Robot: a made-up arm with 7 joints.
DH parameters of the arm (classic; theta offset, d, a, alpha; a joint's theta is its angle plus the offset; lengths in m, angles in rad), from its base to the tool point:
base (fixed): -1.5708 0.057 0 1.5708
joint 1: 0 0.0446 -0.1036 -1.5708
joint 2: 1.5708 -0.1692 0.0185 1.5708
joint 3: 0 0.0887 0.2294 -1.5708
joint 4: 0 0.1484 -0.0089 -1.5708
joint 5: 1.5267 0 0.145 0
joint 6: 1.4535 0 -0.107 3.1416
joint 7: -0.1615 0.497 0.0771 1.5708
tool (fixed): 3.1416 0.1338 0 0
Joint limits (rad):
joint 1: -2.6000..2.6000
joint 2: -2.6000..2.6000
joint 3: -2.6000..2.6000
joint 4: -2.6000..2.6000
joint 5: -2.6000..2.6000
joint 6: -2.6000..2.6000
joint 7: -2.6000..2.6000
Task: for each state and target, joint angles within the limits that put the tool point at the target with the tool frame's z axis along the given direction. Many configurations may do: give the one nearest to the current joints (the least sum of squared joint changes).
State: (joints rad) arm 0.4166 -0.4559 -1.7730 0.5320 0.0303 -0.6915 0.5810
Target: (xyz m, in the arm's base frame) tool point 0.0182 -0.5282 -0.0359 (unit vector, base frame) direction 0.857 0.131 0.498
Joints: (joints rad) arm 0.3030 -0.1174 -1.6595 -0.1301 0.3623 -0.6404 0.3570
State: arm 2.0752 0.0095 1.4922 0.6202 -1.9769 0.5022 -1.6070
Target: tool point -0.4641 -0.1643 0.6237 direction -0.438 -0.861 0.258
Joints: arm 1.6351 0.1590 2.2604 0.3302 -2.2809 0.3910 -1.4762
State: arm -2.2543 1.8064 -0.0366 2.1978 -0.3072 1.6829 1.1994
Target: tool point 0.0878 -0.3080 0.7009 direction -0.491 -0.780 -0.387
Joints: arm -1.8566 0.8772 0.2912 2.1048 -0.7726 1.7953 0.6904
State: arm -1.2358 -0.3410 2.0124 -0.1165 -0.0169 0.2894 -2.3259
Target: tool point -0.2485 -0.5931 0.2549 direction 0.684 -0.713 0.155
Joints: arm -0.4660 -0.9145 1.0566 0.2327 -0.6249 0.5915 -2.1617
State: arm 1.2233 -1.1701 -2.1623 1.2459 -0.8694 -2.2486 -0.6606
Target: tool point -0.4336 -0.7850 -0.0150 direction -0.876 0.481 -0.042
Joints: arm 1.4709 -0.8853 -1.7329 1.0367 -0.9967 -2.0210 -0.6822
